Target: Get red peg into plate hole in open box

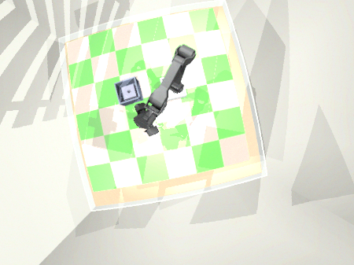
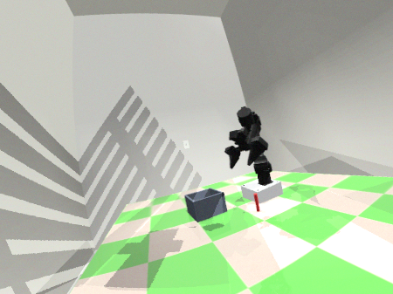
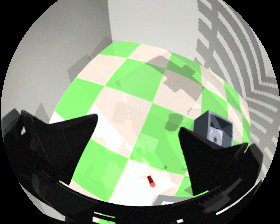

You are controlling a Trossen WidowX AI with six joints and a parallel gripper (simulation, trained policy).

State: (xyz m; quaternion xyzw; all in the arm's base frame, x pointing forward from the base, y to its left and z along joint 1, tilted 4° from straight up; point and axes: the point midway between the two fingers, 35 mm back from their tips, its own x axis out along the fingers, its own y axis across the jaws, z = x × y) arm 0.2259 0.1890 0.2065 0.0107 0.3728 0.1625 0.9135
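My gripper tip is 10 cm past the red peg, 8 cm to the left of it and 19 cm above it. Also, from my gripper tip: grey-blue box (9 cm ahead, 26 cm to the right, 20 cm below).
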